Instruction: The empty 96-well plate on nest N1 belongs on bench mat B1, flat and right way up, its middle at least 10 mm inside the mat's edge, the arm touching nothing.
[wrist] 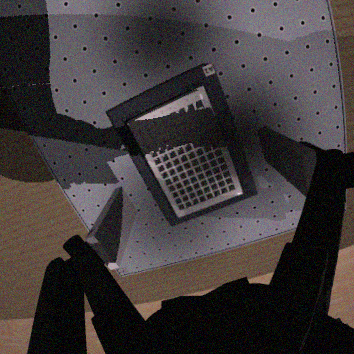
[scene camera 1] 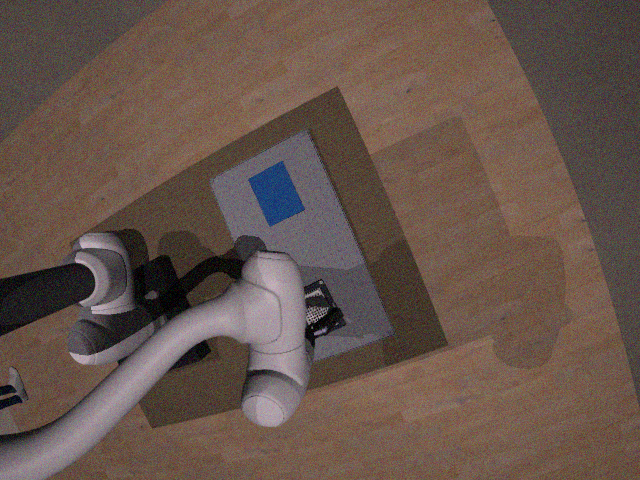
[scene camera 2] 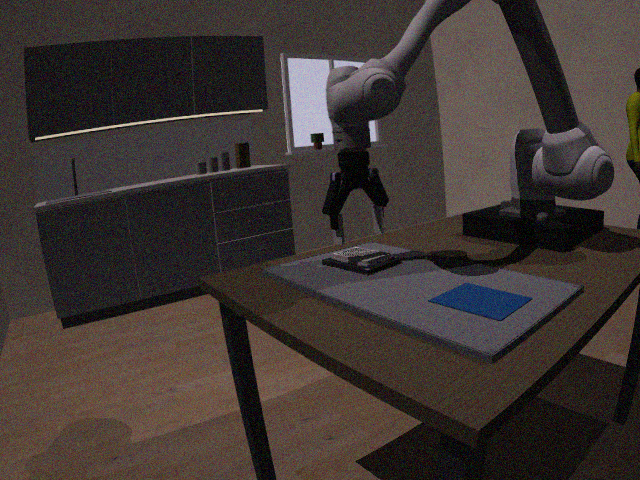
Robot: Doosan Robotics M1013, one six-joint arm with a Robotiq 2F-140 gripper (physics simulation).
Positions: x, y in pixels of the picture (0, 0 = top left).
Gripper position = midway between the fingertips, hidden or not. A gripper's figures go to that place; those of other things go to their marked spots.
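My gripper point(wrist: 191, 173) is 18 cm from the lens, and there's a dark nest N1 point(wrist: 177, 86) that's 22 cm from the lens.
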